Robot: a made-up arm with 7 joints.
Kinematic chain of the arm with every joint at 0, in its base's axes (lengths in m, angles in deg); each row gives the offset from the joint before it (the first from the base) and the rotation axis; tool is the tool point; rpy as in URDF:
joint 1: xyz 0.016 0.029 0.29 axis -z
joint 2: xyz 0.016 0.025 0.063 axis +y
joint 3: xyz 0.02 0 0.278 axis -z
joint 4: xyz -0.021 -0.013 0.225 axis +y
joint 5: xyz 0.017 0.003 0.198 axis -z
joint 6: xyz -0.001 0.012 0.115 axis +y
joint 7: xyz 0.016 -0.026 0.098 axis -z
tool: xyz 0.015 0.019 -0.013 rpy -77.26 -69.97 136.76
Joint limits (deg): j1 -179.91..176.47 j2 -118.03..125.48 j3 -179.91..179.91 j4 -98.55..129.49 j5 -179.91..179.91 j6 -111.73..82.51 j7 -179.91..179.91
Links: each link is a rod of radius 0.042 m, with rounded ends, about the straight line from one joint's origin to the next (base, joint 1, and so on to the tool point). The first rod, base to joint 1, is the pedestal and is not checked.
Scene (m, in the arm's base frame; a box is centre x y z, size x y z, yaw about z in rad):
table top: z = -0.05
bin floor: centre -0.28 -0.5 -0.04 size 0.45 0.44 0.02 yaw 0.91
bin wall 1: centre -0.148 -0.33 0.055 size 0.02 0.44 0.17 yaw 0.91
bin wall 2: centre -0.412 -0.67 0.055 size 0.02 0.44 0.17 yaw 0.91
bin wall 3: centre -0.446 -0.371 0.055 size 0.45 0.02 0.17 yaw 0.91
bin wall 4: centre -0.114 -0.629 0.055 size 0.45 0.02 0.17 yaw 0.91
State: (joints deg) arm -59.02 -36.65 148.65 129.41 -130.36 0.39 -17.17
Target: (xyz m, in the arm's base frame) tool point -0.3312 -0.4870 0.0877
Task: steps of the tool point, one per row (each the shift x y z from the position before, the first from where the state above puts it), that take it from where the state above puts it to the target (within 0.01 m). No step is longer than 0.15 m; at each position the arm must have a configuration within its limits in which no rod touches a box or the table.
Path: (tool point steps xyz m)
1: -0.0657 -0.0844 -0.0580
2: -0.0769 -0.0596 -0.0784
3: -0.0788 -0.0313 -0.0944
4: -0.0725 -0.0028 -0.1039

